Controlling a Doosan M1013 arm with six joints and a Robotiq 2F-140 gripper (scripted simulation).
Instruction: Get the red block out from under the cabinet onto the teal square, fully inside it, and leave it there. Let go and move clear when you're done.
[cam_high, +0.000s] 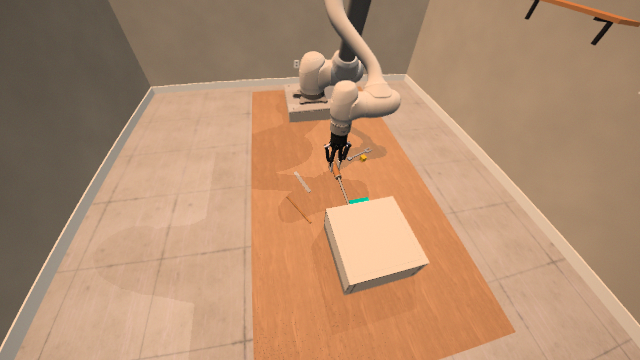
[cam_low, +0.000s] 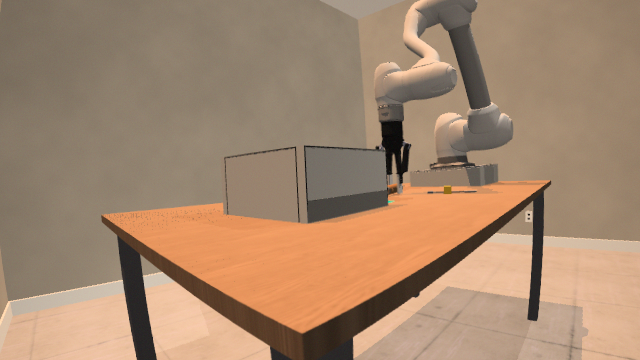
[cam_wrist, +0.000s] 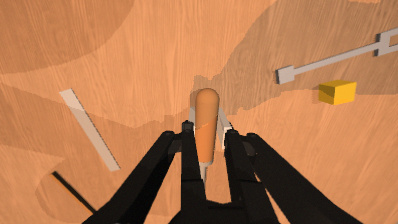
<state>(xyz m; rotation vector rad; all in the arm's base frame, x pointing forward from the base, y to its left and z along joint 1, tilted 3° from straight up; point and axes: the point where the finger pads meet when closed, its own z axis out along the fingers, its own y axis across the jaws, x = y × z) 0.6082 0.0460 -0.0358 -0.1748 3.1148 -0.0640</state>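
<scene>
My hand is 170 mm to the right of the yellow cube, 60 mm past it and 30 mm above it. The rest, counted from my hand: flat grey strip (170 mm to the right, 60 mm ahead, 40 mm below); grey forked wrench (160 mm to the left, 110 mm behind, 30 mm below); screwdriver (130 mm ahead, 50 mm to the left, 20 mm below).
</scene>
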